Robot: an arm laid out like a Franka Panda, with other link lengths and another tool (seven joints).
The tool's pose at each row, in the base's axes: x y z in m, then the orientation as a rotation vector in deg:
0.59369 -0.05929 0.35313 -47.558 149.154 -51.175
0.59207 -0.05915 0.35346 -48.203 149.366 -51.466
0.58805 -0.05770 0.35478 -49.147 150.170 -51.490
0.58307 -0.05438 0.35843 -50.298 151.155 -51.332
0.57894 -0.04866 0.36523 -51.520 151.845 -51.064
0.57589 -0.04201 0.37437 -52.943 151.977 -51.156
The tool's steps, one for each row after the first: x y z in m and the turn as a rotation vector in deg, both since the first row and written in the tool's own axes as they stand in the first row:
0.00119 0.00058 -0.00099 -0.047 0.326 -0.516
0.00347 0.00243 -0.00438 -0.554 1.038 -1.224
0.00525 0.00443 -0.01086 -1.272 1.833 -2.051
0.00472 0.00563 -0.02057 -1.926 2.342 -2.889
0.00263 0.00550 -0.03208 -2.178 2.563 -3.896

